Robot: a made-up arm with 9 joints.
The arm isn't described. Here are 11 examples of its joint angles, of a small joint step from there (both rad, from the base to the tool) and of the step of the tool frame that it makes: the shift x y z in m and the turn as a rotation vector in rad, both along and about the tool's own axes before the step.
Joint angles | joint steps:
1: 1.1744 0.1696 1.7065 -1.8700 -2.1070 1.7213 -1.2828 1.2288 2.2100 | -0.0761 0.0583 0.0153 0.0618 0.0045 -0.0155 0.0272 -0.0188 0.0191
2: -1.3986 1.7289 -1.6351 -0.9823 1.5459 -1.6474 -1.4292 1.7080 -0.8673 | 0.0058 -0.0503 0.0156 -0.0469 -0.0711 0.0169 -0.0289 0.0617 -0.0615
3: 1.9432 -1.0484 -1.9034 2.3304 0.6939 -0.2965 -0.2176 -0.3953 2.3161 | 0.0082 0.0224 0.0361 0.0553 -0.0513 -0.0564 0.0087 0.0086 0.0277
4: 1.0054 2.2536 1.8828 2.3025 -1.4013 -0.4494 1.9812 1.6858 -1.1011 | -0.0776 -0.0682 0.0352 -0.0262 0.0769 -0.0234 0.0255 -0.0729 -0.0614
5: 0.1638 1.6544 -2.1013 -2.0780 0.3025 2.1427 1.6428 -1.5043 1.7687 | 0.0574 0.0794 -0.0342 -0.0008 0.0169 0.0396 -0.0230 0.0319 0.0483
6: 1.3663 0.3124 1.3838 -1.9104 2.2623 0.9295 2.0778 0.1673 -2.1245 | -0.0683 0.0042 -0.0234 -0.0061 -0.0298 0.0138 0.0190 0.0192 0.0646
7: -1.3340 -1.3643 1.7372 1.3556 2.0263 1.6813 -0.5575 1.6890 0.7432 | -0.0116 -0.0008 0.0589 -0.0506 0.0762 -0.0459 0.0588 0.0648 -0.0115
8: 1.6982 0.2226 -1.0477 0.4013 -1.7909 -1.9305 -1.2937 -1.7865 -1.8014 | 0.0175 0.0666 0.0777 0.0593 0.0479 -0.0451 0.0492 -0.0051 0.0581
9: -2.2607 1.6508 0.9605 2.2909 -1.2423 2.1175 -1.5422 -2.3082 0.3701 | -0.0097 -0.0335 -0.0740 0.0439 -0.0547 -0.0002 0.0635 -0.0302 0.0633
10: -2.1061 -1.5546 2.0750 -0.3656 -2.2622 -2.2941 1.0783 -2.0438 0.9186 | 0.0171 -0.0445 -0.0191 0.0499 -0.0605 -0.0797 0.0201 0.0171 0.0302
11: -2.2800 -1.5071 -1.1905 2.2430 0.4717 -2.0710 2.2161 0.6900 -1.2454 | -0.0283 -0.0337 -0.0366 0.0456 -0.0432 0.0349 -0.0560 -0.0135 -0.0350
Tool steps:
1: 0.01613 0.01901 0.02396 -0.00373 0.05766 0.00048
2: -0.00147 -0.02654 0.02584 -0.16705 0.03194 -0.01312
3: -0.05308 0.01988 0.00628 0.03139 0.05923 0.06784
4: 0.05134 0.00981 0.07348 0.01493 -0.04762 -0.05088
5: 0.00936 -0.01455 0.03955 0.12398 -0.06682 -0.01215
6: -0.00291 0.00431 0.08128 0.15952 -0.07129 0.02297
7: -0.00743 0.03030 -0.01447 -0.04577 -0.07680 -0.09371
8: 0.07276 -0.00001 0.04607 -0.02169 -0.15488 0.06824
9: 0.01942 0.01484 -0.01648 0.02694 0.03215 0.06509
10: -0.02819 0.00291 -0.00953 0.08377 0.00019 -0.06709
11: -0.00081 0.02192 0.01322 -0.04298 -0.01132 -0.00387
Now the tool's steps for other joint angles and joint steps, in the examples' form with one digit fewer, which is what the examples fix.
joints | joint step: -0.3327 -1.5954 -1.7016 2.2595 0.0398 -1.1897 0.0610 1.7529 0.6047 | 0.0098 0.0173 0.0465 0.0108 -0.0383 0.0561 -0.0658 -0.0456 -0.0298
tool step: 0.0215 0.0397 0.0147 -0.0209 0.0366 -0.0347
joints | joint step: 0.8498 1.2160 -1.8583 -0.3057 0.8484 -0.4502 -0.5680 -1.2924 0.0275 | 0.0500 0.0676 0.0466 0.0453 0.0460 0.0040 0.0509 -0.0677 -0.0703
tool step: 0.0042 -0.0011 0.0223 -0.1185 -0.0819 0.2051
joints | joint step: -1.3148 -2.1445 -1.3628 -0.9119 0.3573 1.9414 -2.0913 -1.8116 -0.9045 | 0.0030 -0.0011 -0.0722 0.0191 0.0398 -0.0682 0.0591 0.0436 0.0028
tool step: -0.0202 -0.0159 0.0266 0.0582 0.0766 0.0009
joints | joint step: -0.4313 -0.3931 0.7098 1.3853 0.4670 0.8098 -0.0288 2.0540 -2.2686 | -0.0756 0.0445 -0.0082 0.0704 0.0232 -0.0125 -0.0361 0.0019 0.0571
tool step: -0.0069 0.0640 0.0009 0.1041 0.0119 -0.0398
